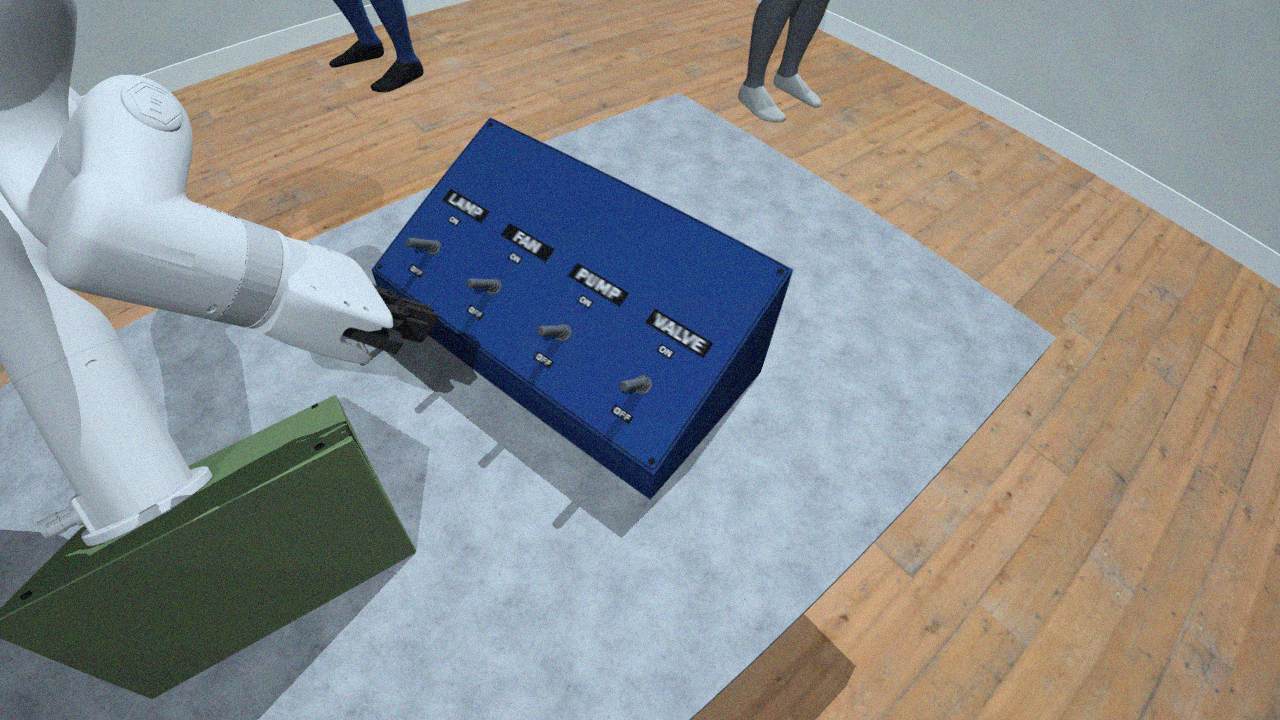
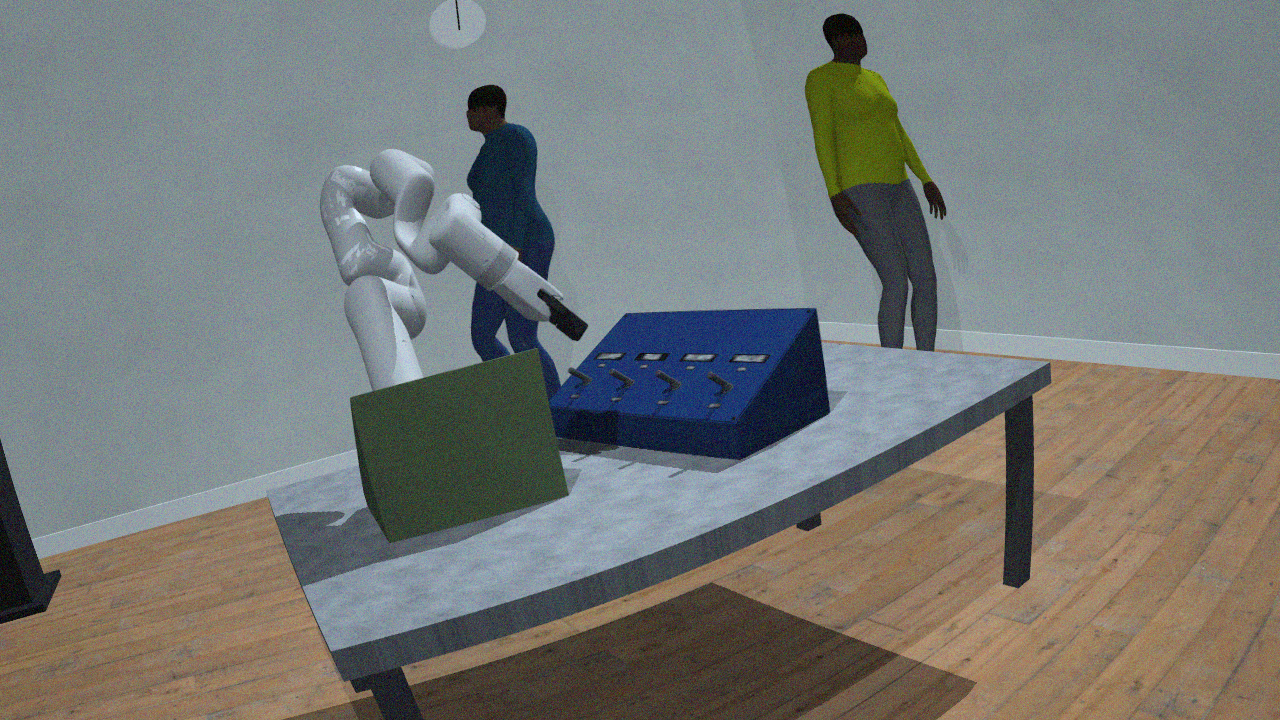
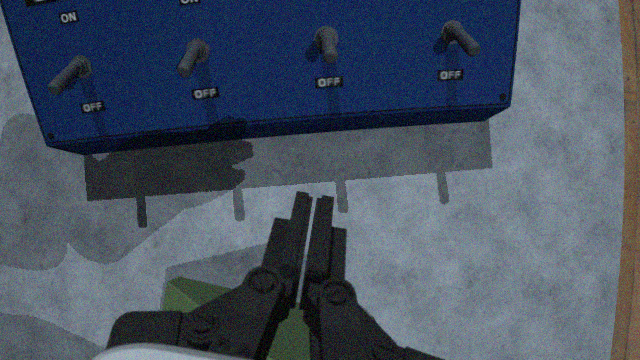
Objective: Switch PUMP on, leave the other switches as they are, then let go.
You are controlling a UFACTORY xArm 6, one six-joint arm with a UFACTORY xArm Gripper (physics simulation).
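Places are measured from the arm's base along level axes (x ahead, y left, z up), in metres.
Pixels of known places: gripper, fingertip midpoint: (image 1: 427, 324) (image 2: 581, 333) (image 3: 311, 217); arm's base at its link origin: (image 1: 151, 508) (image 2: 413, 429).
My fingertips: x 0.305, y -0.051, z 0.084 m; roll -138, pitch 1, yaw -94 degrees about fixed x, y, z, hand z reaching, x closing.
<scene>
For each thing: its top centre in the pictures, then the offset to it from my fingertips. Level surfaces: height alone.
- PUMP switch at its top centre: (image 3: 329, 35) (image 1: 551, 320) (image 2: 664, 367) 0.141 m ahead, 0.001 m left, 0.091 m down
- LAMP at its top centre: (image 3: 51, 68) (image 1: 418, 233) (image 2: 576, 365) 0.101 m ahead, 0.238 m left, 0.091 m down
- FAN at its top centre: (image 3: 181, 49) (image 1: 479, 273) (image 2: 618, 366) 0.121 m ahead, 0.120 m left, 0.091 m down
- VALVE at its top centre: (image 3: 472, 29) (image 1: 634, 374) (image 2: 716, 369) 0.161 m ahead, 0.117 m right, 0.091 m down
- grey table at its surface level: 0.223 m down
The blue panel (image 1: 617, 223) (image 2: 680, 331) (image 3: 265, 30) carries a row of toggle switches. The PUMP switch (image 1: 554, 332) (image 2: 667, 382) (image 3: 327, 44) is third from the LAMP end, and its lever appears to lean to OFF. The LAMP (image 1: 424, 244) (image 3: 70, 75), FAN (image 1: 484, 285) (image 3: 193, 57) and VALVE (image 1: 636, 384) (image 3: 461, 37) levers lean the same way. My gripper (image 1: 433, 317) (image 2: 580, 332) (image 3: 311, 217) is shut and empty. It hangs in front of the panel near the LAMP and FAN end, above the table and apart from the levers.
The green box (image 1: 223, 555) (image 2: 460, 447) stands beside my arm's base, in front of the panel. The panel stands on the grey table (image 1: 895, 340) (image 2: 939, 376). Two people (image 2: 510, 197) (image 2: 859, 134) stand behind the table.
</scene>
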